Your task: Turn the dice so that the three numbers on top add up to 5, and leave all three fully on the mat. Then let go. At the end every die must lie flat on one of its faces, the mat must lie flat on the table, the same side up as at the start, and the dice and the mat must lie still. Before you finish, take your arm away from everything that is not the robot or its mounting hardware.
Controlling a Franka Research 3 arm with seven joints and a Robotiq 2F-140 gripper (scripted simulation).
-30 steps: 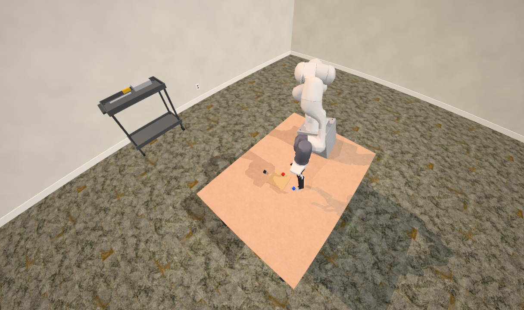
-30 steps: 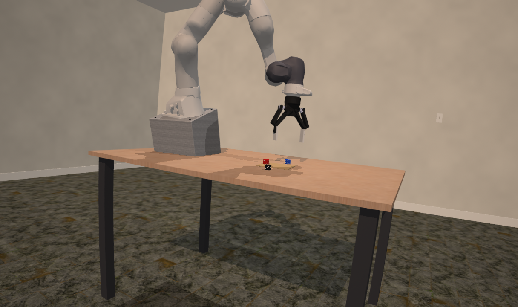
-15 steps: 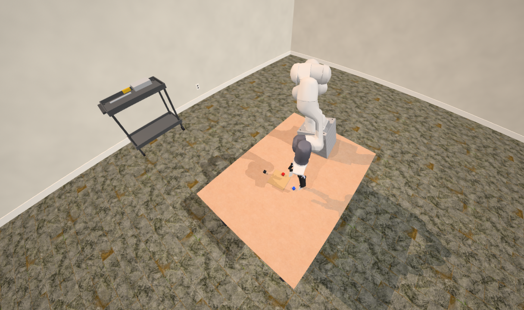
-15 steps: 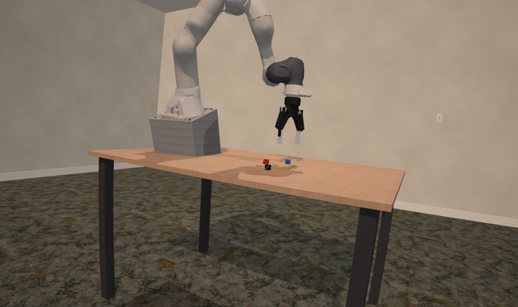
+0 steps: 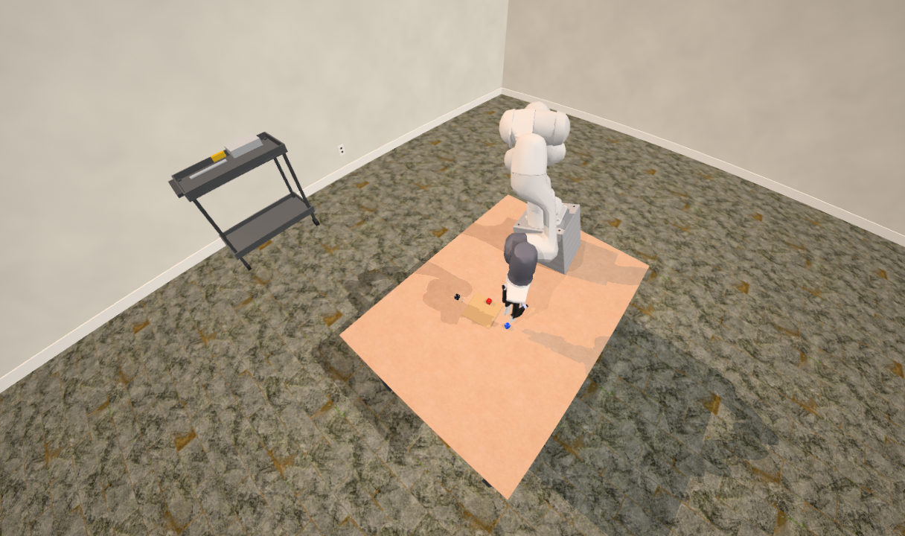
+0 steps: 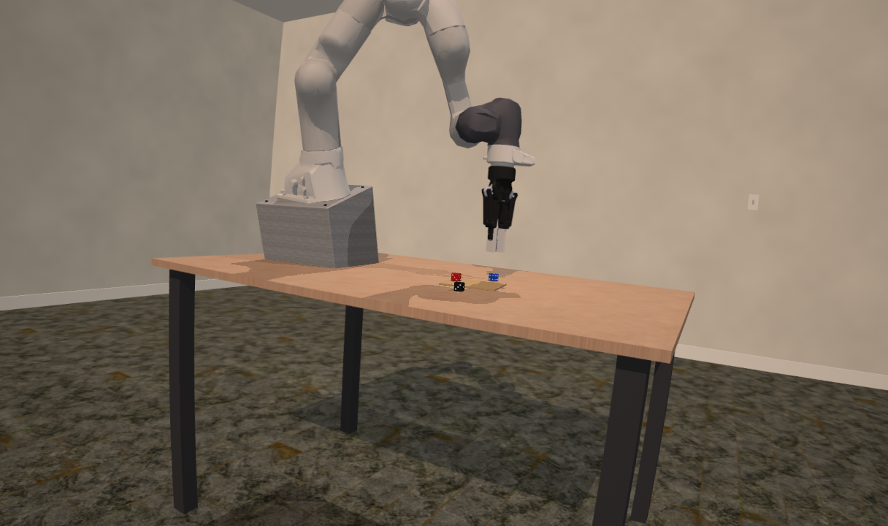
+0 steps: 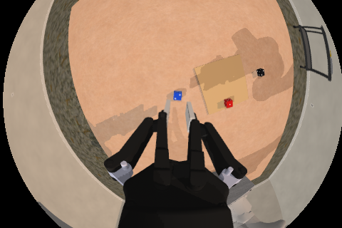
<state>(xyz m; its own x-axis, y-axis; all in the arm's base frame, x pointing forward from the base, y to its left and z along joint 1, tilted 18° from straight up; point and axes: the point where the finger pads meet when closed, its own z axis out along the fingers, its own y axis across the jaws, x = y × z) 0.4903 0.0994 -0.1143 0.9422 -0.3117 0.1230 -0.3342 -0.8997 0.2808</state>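
Right now my hand is 100 mm above the blue die. Also, from my hand: black die (270 mm to the right, 100 mm below, 20 mm ahead); tan mat (130 mm to the right, 110 mm below); red die (130 mm to the right, 100 mm below, 50 mm behind).
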